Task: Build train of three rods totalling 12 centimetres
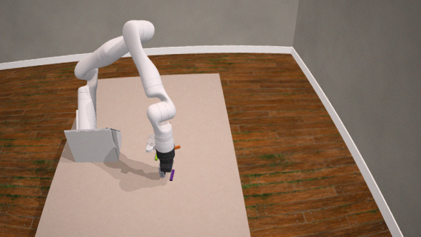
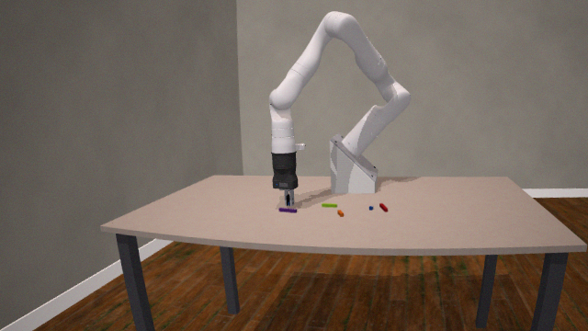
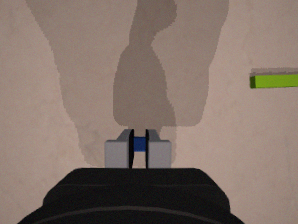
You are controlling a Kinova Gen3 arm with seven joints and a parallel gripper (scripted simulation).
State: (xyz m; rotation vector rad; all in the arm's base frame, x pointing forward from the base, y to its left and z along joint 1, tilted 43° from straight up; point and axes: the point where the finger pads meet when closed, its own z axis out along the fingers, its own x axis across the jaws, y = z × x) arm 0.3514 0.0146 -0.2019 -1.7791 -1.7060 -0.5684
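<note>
The purple rod lies 4 cm ahead of my hand, 2 cm below it and 1 cm to the left of it. Round my hand: orange rod (18 cm to the left, 4 cm ahead, 2 cm below); lime rod (12 cm to the left, 4 cm behind, 2 cm below); red rod (31 cm to the left, 4 cm behind, 2 cm below).
</note>
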